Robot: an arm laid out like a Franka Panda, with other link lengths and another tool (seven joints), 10 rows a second.
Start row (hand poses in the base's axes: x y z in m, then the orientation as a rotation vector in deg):
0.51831 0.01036 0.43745 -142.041 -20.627 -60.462
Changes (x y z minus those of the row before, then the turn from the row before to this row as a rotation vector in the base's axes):
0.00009 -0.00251 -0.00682 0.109 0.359 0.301
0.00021 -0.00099 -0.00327 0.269 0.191 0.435
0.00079 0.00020 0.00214 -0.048 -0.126 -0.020
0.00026 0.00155 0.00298 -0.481 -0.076 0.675
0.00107 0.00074 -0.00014 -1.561 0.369 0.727
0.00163 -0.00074 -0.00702 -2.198 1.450 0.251
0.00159 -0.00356 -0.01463 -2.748 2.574 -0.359
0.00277 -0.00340 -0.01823 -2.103 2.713 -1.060
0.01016 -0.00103 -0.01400 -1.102 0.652 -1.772
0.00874 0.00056 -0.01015 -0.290 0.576 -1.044
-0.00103 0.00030 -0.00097 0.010 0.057 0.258
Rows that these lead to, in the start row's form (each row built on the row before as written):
0.51840 0.00785 0.43063 -141.973 -20.813 -59.876
0.51861 0.00686 0.42736 -141.631 -21.113 -59.441
0.51940 0.00706 0.42950 -141.628 -21.157 -59.612
0.51966 0.00861 0.43248 -141.726 -22.283 -59.465
0.52073 0.00935 0.43234 -142.933 -23.999 -58.774
0.52236 0.00861 0.42532 -145.343 -25.216 -56.860
0.52395 0.00505 0.41069 -148.915 -25.693 -53.618
0.52672 0.00165 0.39246 -152.215 -24.851 -50.300
0.53688 0.00062 0.37846 -154.204 -22.997 -49.935
0.54562 0.00118 0.36831 -155.101 -21.653 -49.435
0.54459 0.00148 0.36734 -155.003 -21.976 -49.286

